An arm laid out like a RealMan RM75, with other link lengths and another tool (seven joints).
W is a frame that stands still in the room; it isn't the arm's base.
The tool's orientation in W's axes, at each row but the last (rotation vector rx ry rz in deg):
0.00 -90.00 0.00
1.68 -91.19 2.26
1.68 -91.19 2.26
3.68 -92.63 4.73
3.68 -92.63 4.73
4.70 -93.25 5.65
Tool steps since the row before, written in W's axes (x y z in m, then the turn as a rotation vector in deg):
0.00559 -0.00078 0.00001 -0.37 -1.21 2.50
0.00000 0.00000 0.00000 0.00 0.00 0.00
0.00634 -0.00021 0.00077 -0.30 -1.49 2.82
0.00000 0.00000 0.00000 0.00 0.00 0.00
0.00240 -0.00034 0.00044 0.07 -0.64 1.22
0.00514 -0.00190 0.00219 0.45 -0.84 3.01
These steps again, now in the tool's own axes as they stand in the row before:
0.00001 -0.00078 -0.00559 2.50 -1.21 0.37
0.00000 0.00000 0.00000 0.00 0.00 0.00
0.00063 -0.00049 -0.00634 2.82 -1.49 0.31
0.00000 0.00000 0.00000 0.00 0.00 0.00
0.00032 -0.00057 -0.00238 1.21 -0.66 -0.07
0.00187 -0.00250 -0.00501 2.97 -0.93 -0.52

